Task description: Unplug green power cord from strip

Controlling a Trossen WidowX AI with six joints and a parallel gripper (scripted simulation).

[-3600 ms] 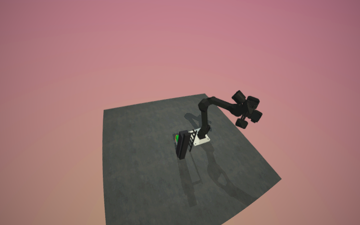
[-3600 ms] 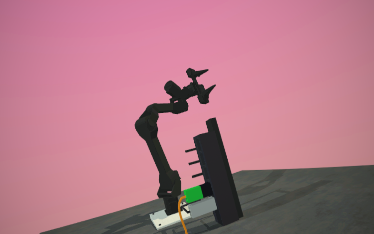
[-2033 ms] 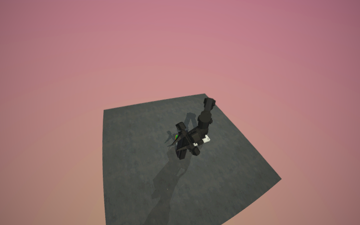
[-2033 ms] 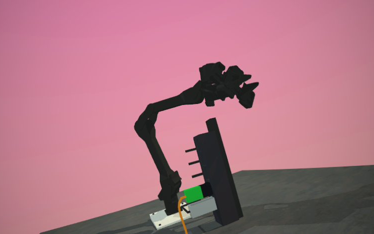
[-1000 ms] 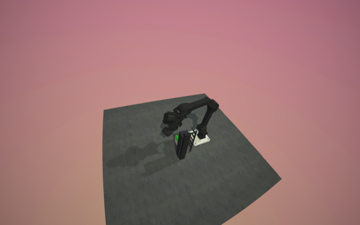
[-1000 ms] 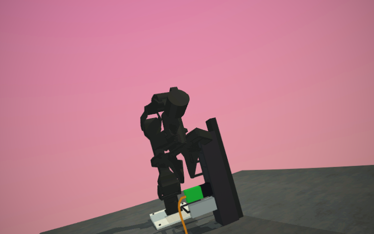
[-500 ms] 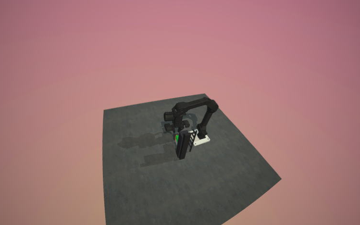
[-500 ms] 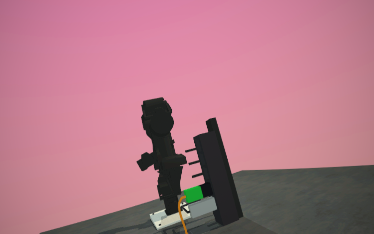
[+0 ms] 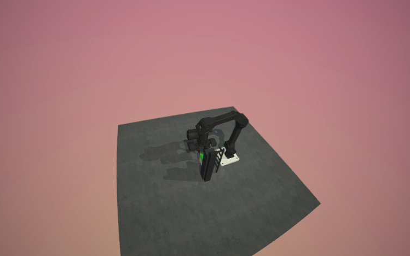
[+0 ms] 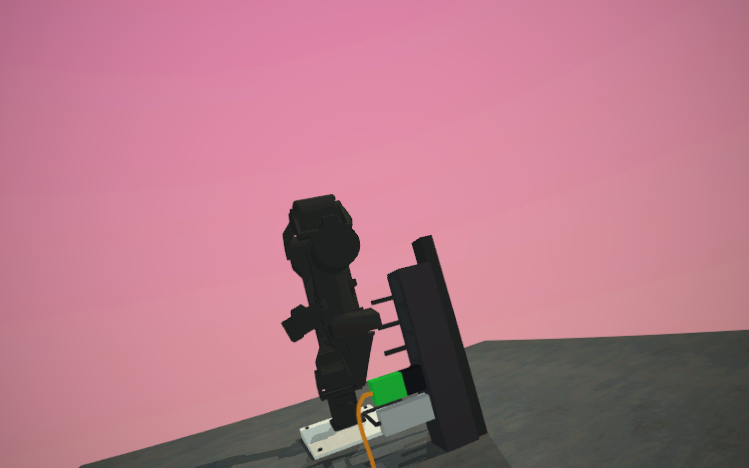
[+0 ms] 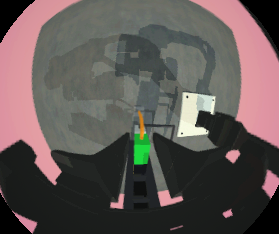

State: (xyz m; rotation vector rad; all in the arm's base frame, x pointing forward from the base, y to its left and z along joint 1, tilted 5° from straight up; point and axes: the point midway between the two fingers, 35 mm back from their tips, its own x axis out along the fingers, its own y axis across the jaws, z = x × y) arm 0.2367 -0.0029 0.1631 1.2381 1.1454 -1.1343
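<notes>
The green plug lies 1 cm behind my gripper tip, 6 cm to the left of it and 1 cm below it.
</notes>
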